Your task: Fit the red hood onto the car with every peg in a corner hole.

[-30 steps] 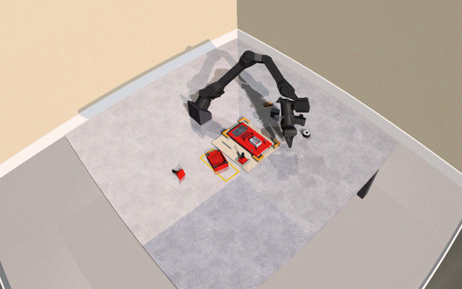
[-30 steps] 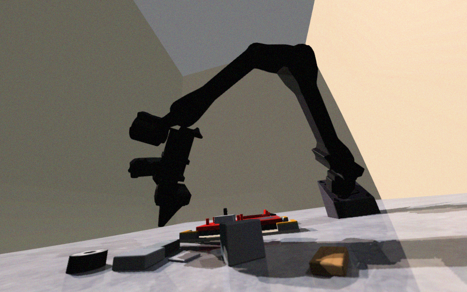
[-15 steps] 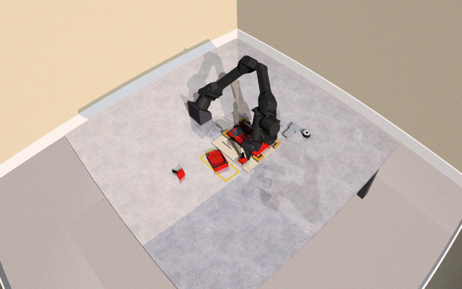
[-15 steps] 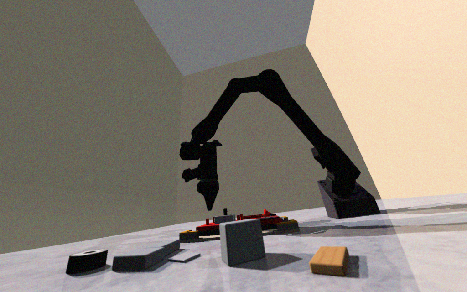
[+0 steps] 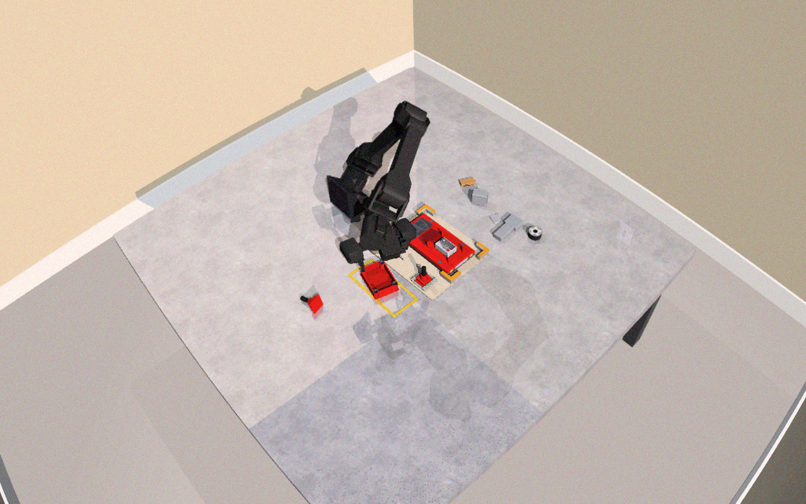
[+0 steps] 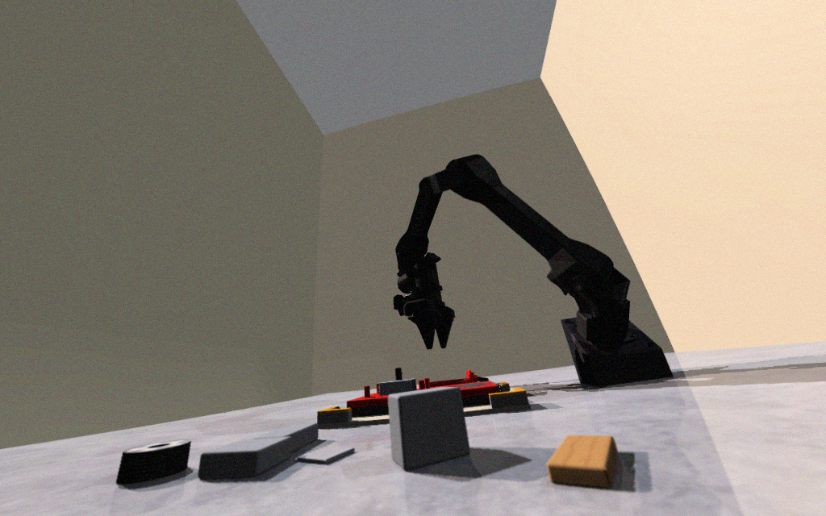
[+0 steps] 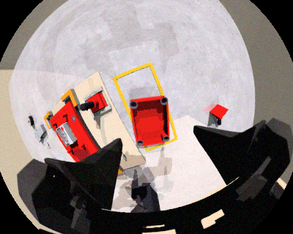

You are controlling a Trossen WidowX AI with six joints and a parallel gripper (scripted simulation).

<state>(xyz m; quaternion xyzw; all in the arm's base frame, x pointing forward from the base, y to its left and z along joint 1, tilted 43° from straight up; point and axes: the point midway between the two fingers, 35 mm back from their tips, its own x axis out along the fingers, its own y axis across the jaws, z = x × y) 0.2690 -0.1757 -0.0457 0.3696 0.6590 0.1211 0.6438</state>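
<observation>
Now: gripper tip 10 mm past the red hood and 80 mm above it. Also, from my gripper tip: grey engine block (60 mm ahead, 200 mm to the left, 70 mm below); then wooden block (70 mm behind, 460 mm to the left, 90 mm below).
</observation>
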